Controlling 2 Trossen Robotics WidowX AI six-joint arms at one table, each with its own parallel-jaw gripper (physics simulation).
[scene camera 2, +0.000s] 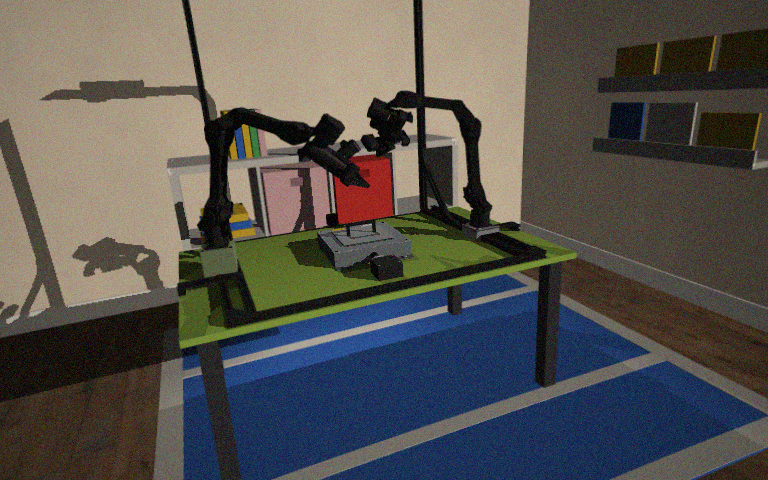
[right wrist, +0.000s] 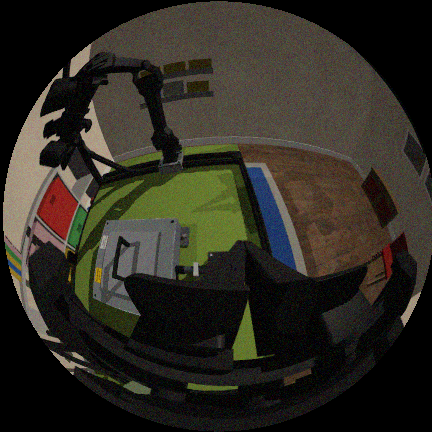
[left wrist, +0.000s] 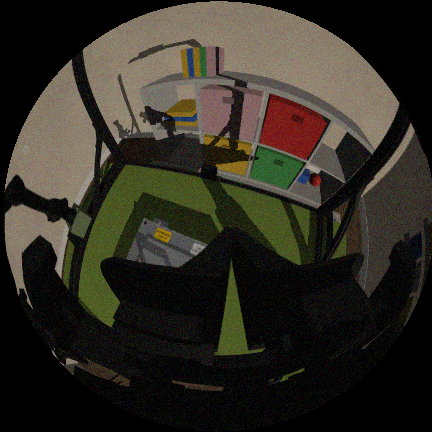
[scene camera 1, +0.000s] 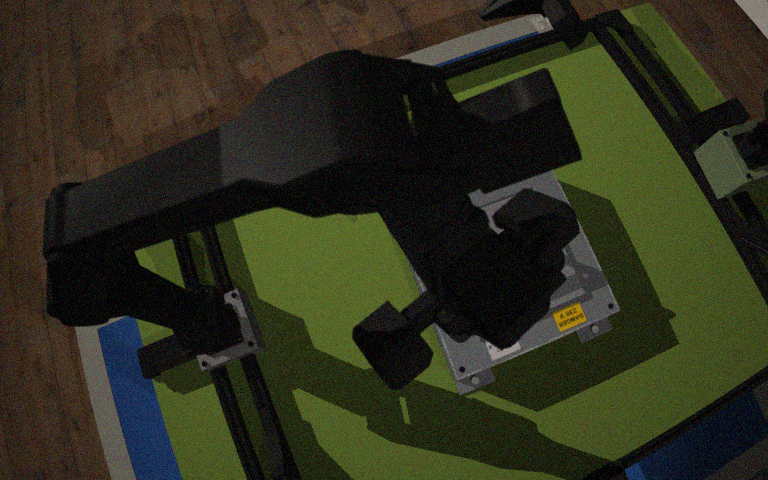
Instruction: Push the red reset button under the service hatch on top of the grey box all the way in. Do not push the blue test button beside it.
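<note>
The grey box (scene camera 1: 597, 271) (scene camera 2: 390, 237) (left wrist: 165, 255) (right wrist: 150, 230) stands on the green table. Its service hatch (right wrist: 145, 250) is down, with a black handle (right wrist: 120, 260) standing up from it. The red reset button and blue test button do not show. My left gripper (scene camera 1: 504, 345) (scene camera 2: 385, 151) (left wrist: 230, 233) is shut and empty, high over the box, its fingertips pointing down; its arm hides much of the box in scene camera 1. My right gripper (scene camera 1: 483, 14) (scene camera 2: 367, 184) (right wrist: 241, 245) is shut and empty, above the box's near side in scene camera 2.
A black block (scene camera 2: 387, 267) (right wrist: 220, 260) is joined to the box by a short pipe (right wrist: 184, 269). Black rails (scene camera 2: 339, 297) run along the table edges. A tall black post (scene camera 2: 419, 67) rises behind the table. A shelf unit (scene camera 2: 198, 163) with coloured boxes stands by the wall.
</note>
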